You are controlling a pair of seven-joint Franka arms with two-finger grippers.
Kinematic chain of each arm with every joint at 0, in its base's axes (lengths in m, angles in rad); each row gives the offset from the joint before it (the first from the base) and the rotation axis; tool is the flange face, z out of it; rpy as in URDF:
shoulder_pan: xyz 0 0 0.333 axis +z
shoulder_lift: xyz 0 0 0 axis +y
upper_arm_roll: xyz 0 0 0.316 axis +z
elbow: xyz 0.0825 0 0 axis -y
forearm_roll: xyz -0.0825 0 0.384 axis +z
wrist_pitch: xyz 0 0 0 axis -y
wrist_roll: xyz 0.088 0 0 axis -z
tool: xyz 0 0 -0.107 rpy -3.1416 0 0
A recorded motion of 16 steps. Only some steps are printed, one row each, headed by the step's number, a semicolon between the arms.
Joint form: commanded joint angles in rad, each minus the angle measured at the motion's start. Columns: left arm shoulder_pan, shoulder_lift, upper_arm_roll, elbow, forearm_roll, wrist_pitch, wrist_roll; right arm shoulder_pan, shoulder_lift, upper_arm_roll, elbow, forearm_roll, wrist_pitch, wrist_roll.
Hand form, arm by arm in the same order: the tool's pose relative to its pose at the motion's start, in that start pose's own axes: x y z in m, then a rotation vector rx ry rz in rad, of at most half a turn. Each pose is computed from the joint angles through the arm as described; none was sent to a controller.
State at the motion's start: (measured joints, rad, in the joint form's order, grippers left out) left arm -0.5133 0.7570 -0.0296 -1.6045 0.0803 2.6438 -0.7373; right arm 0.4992 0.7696 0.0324 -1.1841 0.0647 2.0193 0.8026
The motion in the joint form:
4: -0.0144 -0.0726 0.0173 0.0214 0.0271 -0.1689 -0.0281; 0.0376 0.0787 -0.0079 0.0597 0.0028 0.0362 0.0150
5: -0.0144 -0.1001 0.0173 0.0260 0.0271 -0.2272 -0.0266; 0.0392 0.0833 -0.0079 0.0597 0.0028 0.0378 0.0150
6: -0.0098 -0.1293 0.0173 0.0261 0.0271 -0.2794 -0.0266; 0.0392 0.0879 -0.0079 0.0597 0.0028 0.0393 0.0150
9: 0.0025 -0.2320 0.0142 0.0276 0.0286 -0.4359 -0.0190; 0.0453 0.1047 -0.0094 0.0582 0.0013 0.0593 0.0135
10: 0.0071 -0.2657 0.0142 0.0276 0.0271 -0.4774 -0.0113; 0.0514 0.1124 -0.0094 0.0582 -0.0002 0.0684 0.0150
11: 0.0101 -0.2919 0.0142 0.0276 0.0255 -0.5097 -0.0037; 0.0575 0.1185 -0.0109 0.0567 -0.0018 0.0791 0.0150
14: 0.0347 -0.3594 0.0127 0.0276 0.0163 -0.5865 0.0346; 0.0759 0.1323 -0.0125 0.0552 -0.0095 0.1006 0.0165
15: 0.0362 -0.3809 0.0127 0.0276 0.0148 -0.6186 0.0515; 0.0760 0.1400 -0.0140 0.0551 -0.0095 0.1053 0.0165
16: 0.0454 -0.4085 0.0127 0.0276 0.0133 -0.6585 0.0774; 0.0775 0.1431 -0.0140 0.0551 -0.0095 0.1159 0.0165
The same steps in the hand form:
4: 0.0105 0.0050 -0.0414 0.0767 -0.0326 -0.0049; -0.0089 -0.0223 0.0309 0.0107 0.0102 -0.0133
5: 0.0132 0.0056 -0.0570 0.0970 -0.0497 -0.0057; -0.0098 -0.0227 0.0344 0.0084 0.0080 -0.0145
6: 0.0170 0.0031 -0.0726 0.1157 -0.0640 -0.0123; -0.0097 -0.0224 0.0377 0.0061 0.0060 -0.0141
9: 0.0264 -0.0024 -0.1314 0.1593 -0.0963 -0.0216; -0.0117 -0.0243 0.0499 0.0055 0.0087 -0.0201
10: 0.0295 -0.0050 -0.1514 0.1663 -0.1013 -0.0221; -0.0147 -0.0271 0.0554 0.0055 0.0101 -0.0248
11: 0.0313 -0.0070 -0.1670 0.1712 -0.1057 -0.0205; -0.0173 -0.0294 0.0601 0.0059 0.0136 -0.0303
14: 0.0408 -0.0209 -0.2076 0.1768 -0.1164 -0.0159; -0.0265 -0.0372 0.0705 0.0050 0.0220 -0.0491
15: 0.0402 -0.0231 -0.2201 0.1829 -0.1259 -0.0032; -0.0259 -0.0361 0.0760 0.0019 0.0211 -0.0479
16: 0.0420 -0.0299 -0.2362 0.1909 -0.1370 0.0103; -0.0262 -0.0373 0.0775 0.0074 0.0260 -0.0492

